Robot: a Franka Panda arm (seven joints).
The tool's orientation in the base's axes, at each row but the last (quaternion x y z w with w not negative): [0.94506, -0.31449, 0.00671, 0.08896]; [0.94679, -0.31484, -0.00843, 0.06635]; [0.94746, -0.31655, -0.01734, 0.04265]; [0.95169, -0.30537, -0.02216, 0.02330]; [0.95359, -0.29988, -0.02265, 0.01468]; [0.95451, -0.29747, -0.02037, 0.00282]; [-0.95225, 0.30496, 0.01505, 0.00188]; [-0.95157, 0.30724, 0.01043, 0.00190]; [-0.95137, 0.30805, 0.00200, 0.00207]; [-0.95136, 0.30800, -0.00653, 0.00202]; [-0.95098, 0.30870, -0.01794, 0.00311]
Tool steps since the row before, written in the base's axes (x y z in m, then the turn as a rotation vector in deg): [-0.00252, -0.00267, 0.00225, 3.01, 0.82, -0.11]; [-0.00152, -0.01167, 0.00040, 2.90, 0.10, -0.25]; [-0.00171, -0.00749, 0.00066, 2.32, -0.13, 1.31]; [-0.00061, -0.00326, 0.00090, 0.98, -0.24, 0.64]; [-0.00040, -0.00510, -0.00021, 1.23, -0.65, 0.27]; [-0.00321, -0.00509, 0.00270, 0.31, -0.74, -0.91]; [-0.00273, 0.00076, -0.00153, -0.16, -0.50, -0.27]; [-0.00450, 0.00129, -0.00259, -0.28, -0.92, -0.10]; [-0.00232, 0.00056, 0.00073, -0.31, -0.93, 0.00]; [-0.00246, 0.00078, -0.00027, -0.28, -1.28, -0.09]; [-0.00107, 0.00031, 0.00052, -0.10, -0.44, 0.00]
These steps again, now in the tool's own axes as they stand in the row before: [-0.00028, 0.00397, -0.00164, 1.92, -2.46, -0.16]; [0.00576, 0.01021, 0.00110, 2.26, -1.84, 0.07]; [0.00313, 0.00705, -0.00003, 1.92, -1.16, -1.43]; [0.00138, 0.00305, -0.00076, 0.92, -0.34, -0.69]; [0.00260, 0.00440, 0.00030, 1.37, -0.16, -0.32]; [0.00015, 0.00606, -0.00260, 0.71, 0.42, 0.89]; [-0.00262, 0.00096, 0.00161, 0.17, 0.50, 0.27]; [-0.00435, 0.00158, 0.00269, 0.31, 0.91, 0.10]; [-0.00221, 0.00090, -0.00072, 0.29, 0.94, 0.00]; [-0.00245, 0.00081, 0.00024, 0.52, 1.20, 0.09]; [-0.00103, 0.00037, -0.00056, 0.18, 0.41, 0.00]
